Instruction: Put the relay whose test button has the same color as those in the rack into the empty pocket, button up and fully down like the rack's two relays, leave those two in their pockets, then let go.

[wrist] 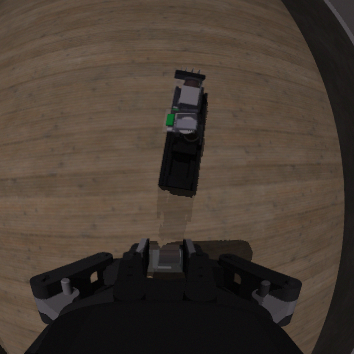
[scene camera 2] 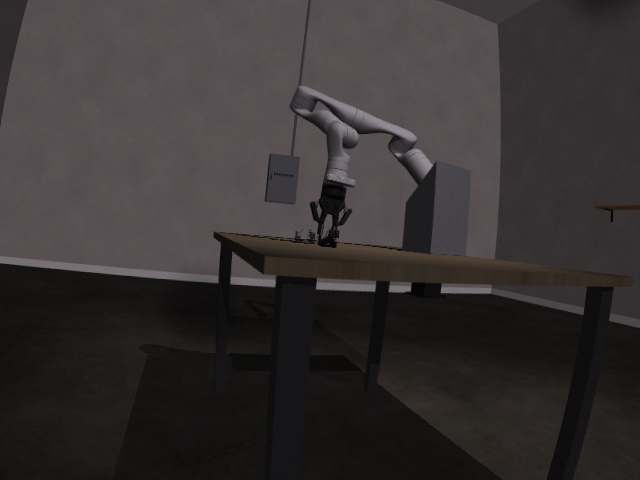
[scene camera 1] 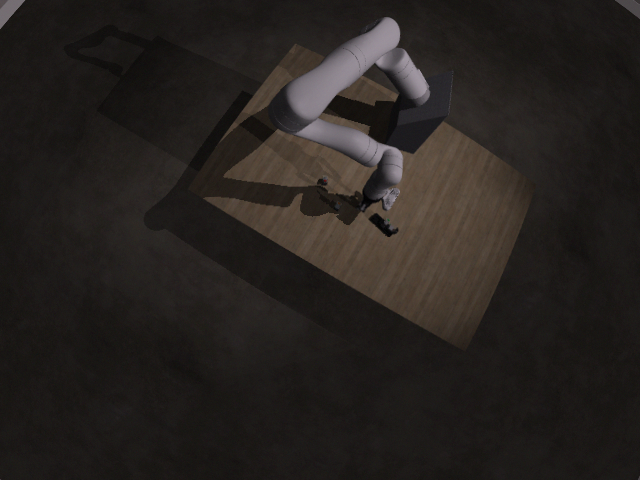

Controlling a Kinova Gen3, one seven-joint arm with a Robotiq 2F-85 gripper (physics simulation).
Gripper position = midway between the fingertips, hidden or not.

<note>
I see my gripper [scene camera 2: 325, 237] and a black rack [wrist: 179, 165].
My gripper is seen too in the wrist view [wrist: 165, 248].
</note>
